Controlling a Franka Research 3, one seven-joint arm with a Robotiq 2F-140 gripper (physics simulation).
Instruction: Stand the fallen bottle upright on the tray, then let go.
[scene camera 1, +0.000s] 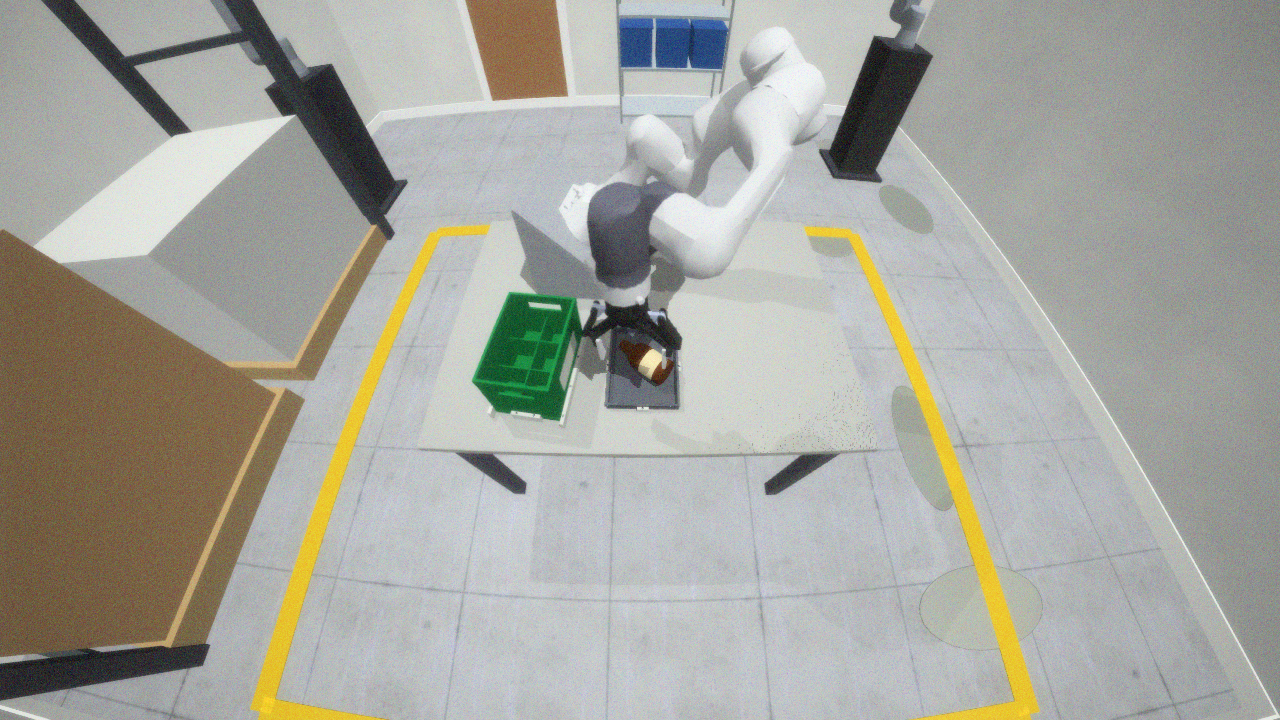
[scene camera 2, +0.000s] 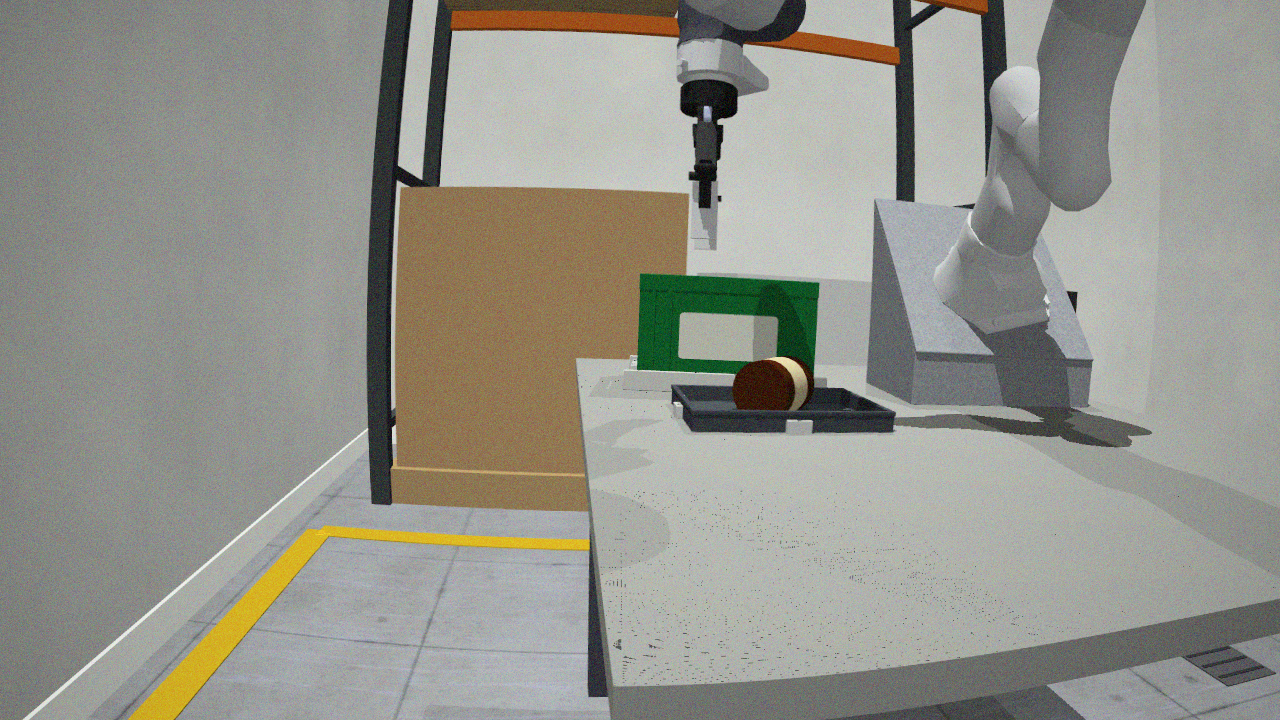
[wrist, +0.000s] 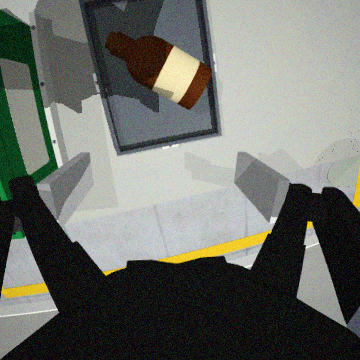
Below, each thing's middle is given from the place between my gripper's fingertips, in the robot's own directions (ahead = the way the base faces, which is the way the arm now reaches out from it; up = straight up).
Scene:
Now: the brown bottle (scene camera 2: 781, 383) 17 cm below my hand, 10 cm behind it and 3 cm to the left of it.

